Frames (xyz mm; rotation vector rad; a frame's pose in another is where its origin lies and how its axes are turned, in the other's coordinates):
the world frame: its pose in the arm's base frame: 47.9 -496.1 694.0 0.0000 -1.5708 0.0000
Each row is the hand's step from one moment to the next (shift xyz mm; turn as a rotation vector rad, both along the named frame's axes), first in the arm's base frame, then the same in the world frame.
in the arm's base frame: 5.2 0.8 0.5 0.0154 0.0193 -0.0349
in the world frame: 0.5 0.8 -5.2 -0.0349 0.0193 -0.0154
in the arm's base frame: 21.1 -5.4 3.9 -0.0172 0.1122 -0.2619
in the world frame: 3.9 -5.4 -21.1 -0.2619 0.1122 0.0172
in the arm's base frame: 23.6 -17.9 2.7 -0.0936 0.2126 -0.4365
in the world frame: 2.7 -17.9 -23.6 -0.4365 0.2126 0.0936
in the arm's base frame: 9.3 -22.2 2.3 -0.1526 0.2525 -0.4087
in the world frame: 2.3 -22.2 -9.3 -0.4087 0.2525 0.1526
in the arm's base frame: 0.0 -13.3 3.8 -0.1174 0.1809 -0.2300
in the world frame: 3.8 -13.3 0.0 -0.2300 0.1809 0.1174
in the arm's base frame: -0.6 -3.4 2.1 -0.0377 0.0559 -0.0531
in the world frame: 2.1 -3.4 0.6 -0.0531 0.0559 0.0377
